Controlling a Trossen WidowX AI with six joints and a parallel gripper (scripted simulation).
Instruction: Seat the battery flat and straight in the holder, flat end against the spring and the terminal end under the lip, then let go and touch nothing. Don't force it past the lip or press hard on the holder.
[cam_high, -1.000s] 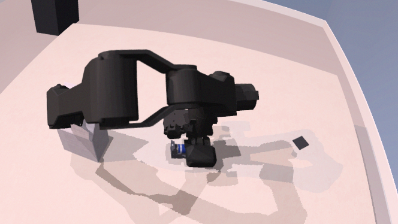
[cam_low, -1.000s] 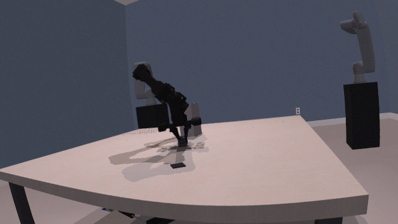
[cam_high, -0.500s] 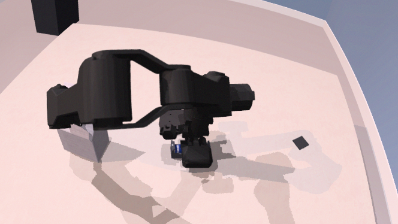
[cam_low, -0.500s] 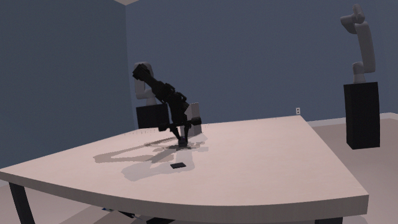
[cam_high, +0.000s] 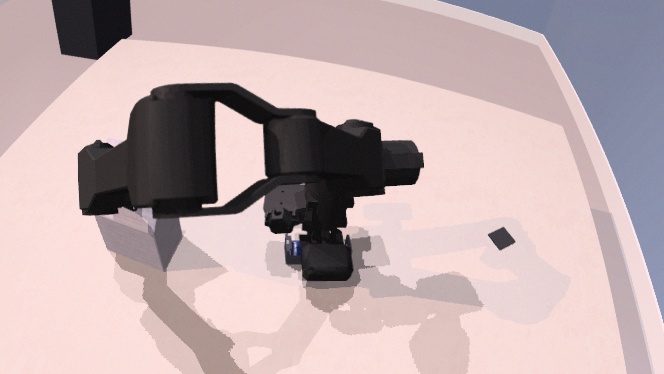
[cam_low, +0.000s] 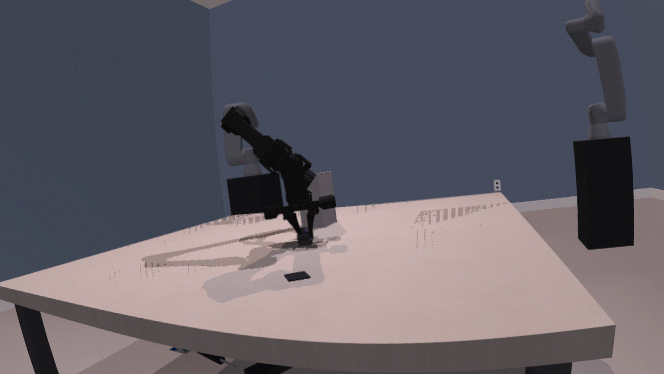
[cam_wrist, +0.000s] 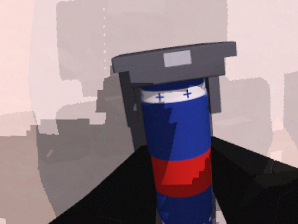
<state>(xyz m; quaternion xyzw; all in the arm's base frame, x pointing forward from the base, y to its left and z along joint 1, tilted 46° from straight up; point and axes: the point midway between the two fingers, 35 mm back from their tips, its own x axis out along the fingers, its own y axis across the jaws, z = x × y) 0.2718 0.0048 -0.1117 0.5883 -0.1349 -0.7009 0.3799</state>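
The battery lies 10 mm above my gripper tip. Round my gripper tip: black square 310 mm ahead, 140 mm to the left, 10 mm below.
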